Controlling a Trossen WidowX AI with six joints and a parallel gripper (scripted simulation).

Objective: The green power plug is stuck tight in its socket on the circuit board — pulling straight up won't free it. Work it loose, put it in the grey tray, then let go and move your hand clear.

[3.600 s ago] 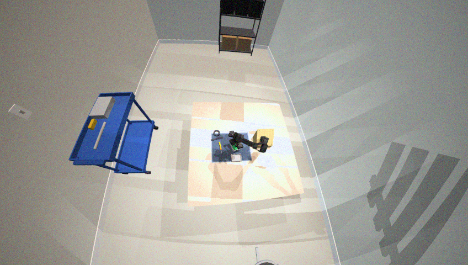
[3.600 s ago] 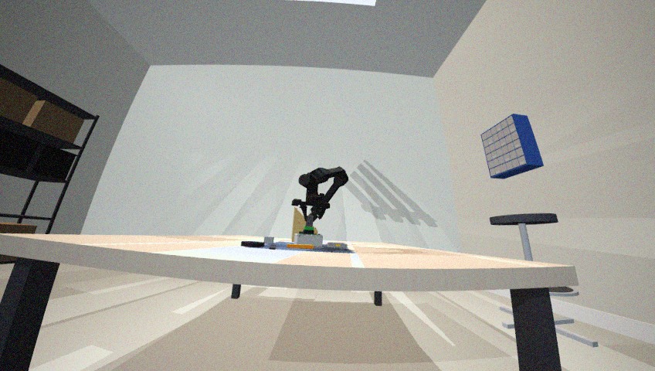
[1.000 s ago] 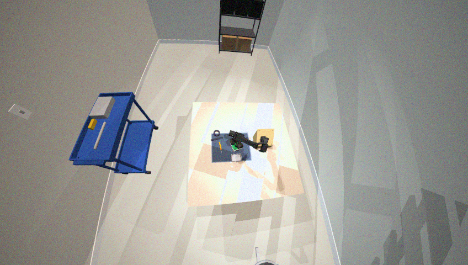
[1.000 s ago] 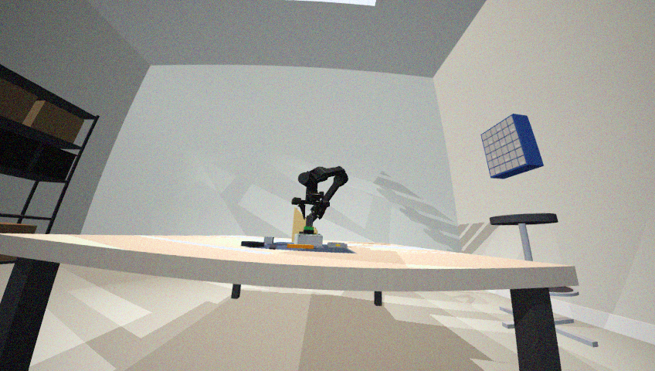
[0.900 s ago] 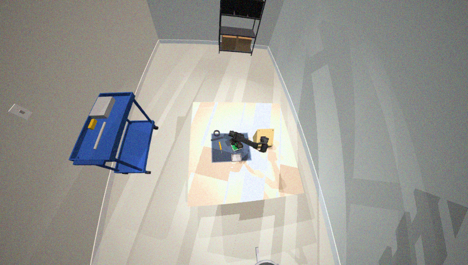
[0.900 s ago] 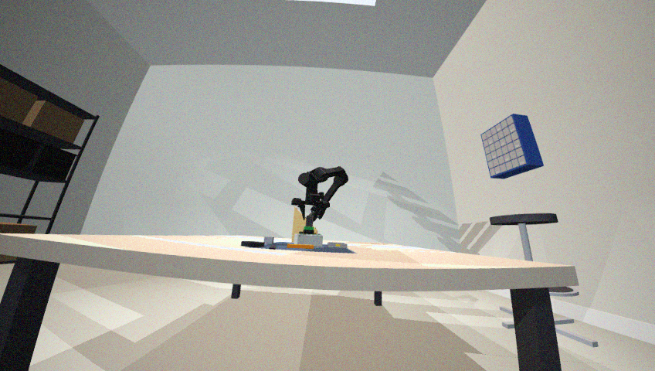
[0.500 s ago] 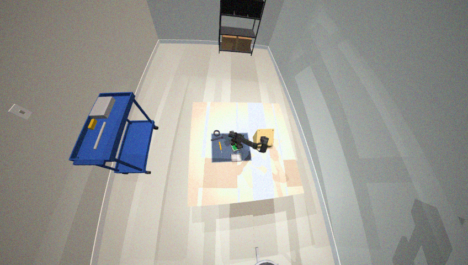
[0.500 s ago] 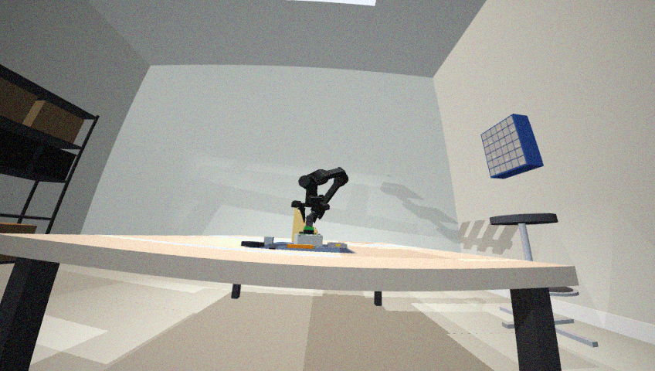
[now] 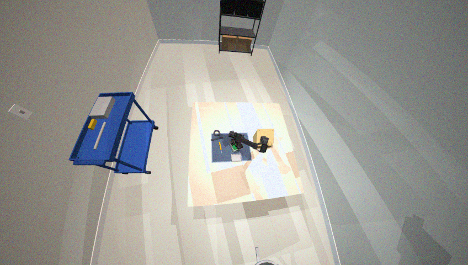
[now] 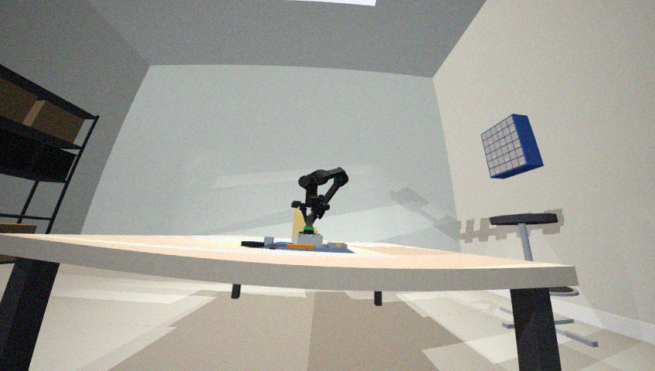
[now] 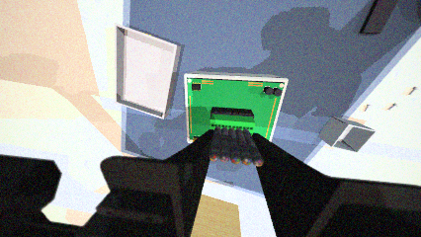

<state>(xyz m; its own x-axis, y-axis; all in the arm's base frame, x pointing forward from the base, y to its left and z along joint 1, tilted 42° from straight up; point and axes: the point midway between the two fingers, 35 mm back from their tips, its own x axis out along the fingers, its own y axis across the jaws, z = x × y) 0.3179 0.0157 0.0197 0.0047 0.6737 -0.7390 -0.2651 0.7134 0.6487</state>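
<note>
My gripper tip is 20 mm above the green power plug. From my gripper tip the other things lie so: blue mat (100 mm below, 50 mm ahead); then dark bar (210 mm ahead, 110 mm to the right, 100 mm below).
</note>
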